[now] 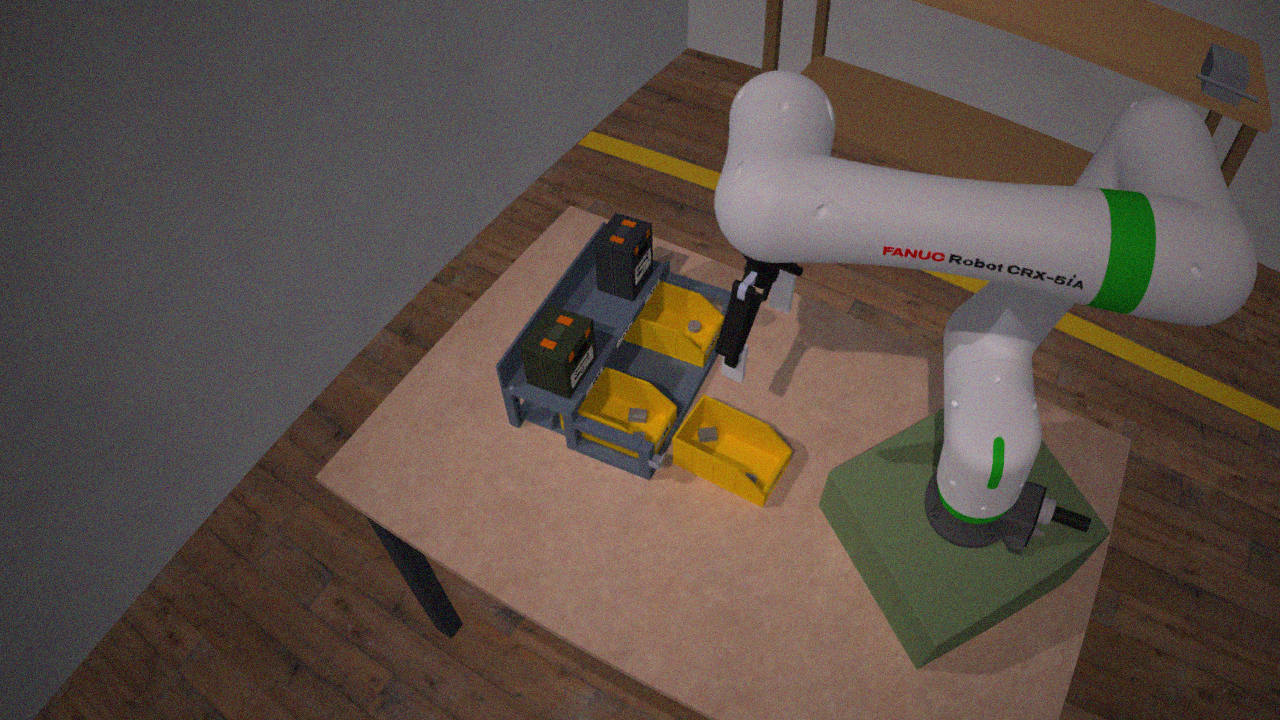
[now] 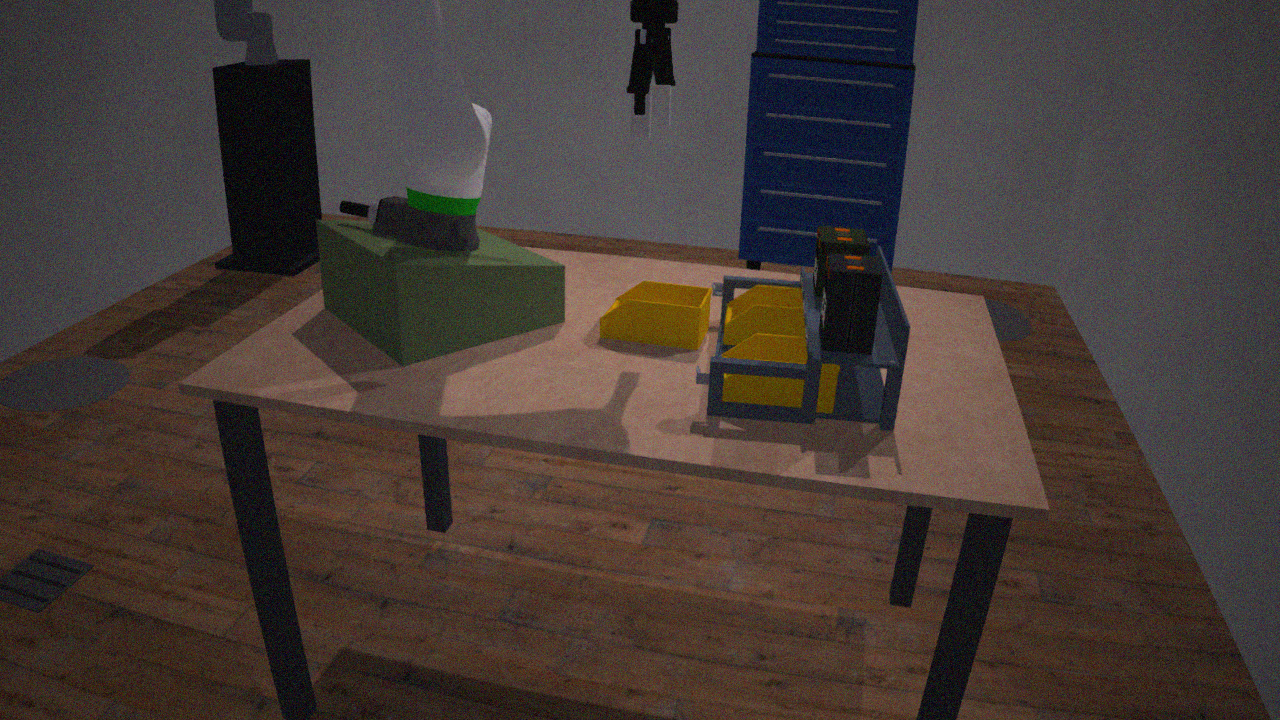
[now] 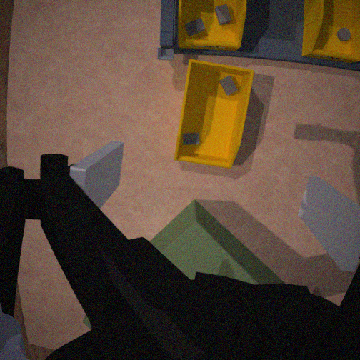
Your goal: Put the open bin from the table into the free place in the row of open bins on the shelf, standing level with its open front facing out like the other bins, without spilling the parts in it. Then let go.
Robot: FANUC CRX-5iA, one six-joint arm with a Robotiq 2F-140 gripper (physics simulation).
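Frame: origin at the arm's base, x back, y right, z up, level; millimetres.
Where they show: gripper, between the fingertips: (image 1: 757, 341) (image 2: 651, 131); arm's base, origin of its link: (image 1: 971, 502) (image 2: 437, 241).
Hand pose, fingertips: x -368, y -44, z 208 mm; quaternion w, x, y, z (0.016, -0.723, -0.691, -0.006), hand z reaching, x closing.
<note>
Things, the pixels of their top centre, and the offset from my fingertips. "spot": a spot on its surface instead. Level surfaces: height alone.
- open yellow bin, a spot on its surface: (image 2: 657, 320) spot: dx -36, dy +72, dz -302 mm
- shelf, a spot on its surface: (image 2: 890, 313) spot: dx -408, dy +139, dz -221 mm
- far end, a spot on its surface: (image 1: 624, 255) spot: dx -315, dy +178, dz -136 mm
- table, height of its surface: dz -346 mm
The open yellow bin (image 1: 729, 456) (image 2: 657, 320) (image 3: 215, 117) stands upright on the table, slightly turned, close in front of the shelf (image 1: 599, 308) (image 2: 890, 313) (image 3: 280, 56). Two grey parts lie in it. Its low open front faces away from the shelf. In the shelf's lower row, one yellow bin (image 1: 631, 407) (image 3: 212, 27) stands at the near end and another (image 1: 675, 322) (image 3: 332, 30) farther along, with the free place (image 1: 657, 371) (image 3: 280, 27) between them. My gripper (image 1: 758, 329) (image 2: 651, 120) (image 3: 214, 179) is open and empty, high above the table, apart from the bin.
Two dark cases with orange latches, one at the far end (image 1: 624, 255) and one at the near end (image 1: 559, 353), stand on the shelf's upper level, behind the bin row. The green base block (image 1: 966, 591) (image 2: 447, 300) (image 3: 197, 245) carries the arm on the table (image 1: 537, 528).
</note>
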